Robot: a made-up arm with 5 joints. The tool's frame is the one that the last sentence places.
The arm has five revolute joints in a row. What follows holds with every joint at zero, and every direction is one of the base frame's. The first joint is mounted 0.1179 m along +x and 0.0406 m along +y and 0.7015 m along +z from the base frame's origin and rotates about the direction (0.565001, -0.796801, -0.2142). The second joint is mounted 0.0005 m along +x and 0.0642 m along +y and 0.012 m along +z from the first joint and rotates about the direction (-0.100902, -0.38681, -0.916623). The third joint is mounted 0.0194 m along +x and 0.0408 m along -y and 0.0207 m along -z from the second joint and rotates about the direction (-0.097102, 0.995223, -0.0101). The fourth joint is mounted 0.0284 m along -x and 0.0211 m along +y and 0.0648 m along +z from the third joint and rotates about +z. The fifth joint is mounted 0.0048 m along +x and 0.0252 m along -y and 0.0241 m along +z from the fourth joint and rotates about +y. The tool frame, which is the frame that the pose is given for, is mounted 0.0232 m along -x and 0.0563 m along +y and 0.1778 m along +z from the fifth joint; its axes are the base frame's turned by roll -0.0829, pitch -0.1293 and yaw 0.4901 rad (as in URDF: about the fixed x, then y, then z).
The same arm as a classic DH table. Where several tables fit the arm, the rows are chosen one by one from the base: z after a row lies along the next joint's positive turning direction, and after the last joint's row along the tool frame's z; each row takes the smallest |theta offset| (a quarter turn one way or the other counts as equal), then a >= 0, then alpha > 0; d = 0 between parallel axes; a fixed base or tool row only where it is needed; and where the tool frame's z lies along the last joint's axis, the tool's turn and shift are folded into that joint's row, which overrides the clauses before.
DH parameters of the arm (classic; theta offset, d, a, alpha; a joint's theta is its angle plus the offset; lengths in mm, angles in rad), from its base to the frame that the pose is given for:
base (fixed): 0.6168 709.2 119.7 1.7867
joint 1: -0.3493 -10.8 35.1 1.1068
joint 2: 0.6104 5 18.3 1.9454
joint 3: -0.1488 -11.2 -26.2 1.5809
joint 4: -0.0973 89.1 4.8 -1.5708
joint 5: -0.153 28.8 4.2 1.5582
tool (fixed): 0.4857 179.3 0 0

